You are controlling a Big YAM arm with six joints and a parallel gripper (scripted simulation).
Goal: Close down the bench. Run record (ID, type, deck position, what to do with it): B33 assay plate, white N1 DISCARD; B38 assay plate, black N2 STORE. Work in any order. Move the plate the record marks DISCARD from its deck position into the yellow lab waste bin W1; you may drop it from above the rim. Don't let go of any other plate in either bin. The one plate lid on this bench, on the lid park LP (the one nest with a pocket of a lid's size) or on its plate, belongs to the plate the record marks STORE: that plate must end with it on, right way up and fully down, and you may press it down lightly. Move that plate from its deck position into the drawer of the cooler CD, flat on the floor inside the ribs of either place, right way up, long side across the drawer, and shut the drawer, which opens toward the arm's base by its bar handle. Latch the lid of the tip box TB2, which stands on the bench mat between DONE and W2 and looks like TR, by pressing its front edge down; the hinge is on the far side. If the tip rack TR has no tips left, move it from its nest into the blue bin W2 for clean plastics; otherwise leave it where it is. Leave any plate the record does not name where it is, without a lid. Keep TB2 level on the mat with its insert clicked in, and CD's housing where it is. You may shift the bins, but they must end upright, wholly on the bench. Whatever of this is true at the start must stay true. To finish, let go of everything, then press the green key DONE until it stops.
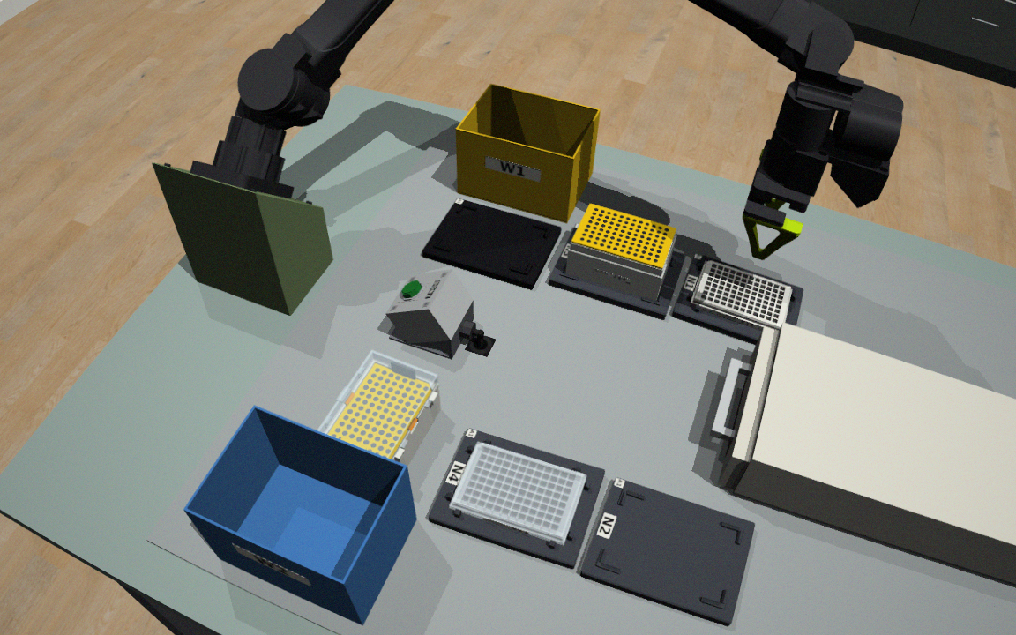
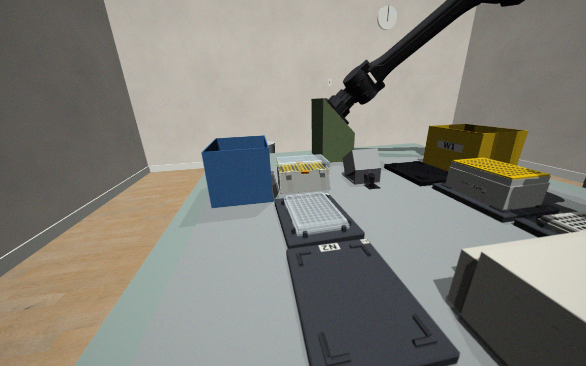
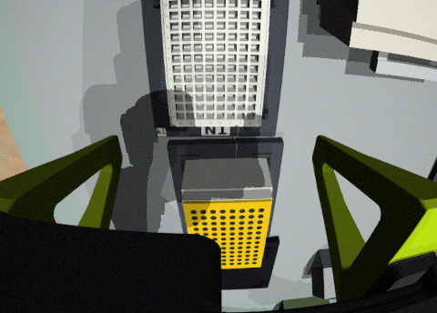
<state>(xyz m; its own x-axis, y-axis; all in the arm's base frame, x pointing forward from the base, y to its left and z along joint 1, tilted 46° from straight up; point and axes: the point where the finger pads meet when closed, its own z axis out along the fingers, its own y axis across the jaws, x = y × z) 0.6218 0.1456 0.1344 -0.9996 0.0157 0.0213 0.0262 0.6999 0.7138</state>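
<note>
My hand is 13 cm above the white assay plate. Also, from my hand: nest N3 (17 cm behind, 1 cm to the right, 14 cm below); nest N1 (14 cm below); tip rack TR (18 cm behind, 1 cm to the right, 9 cm below).
</note>
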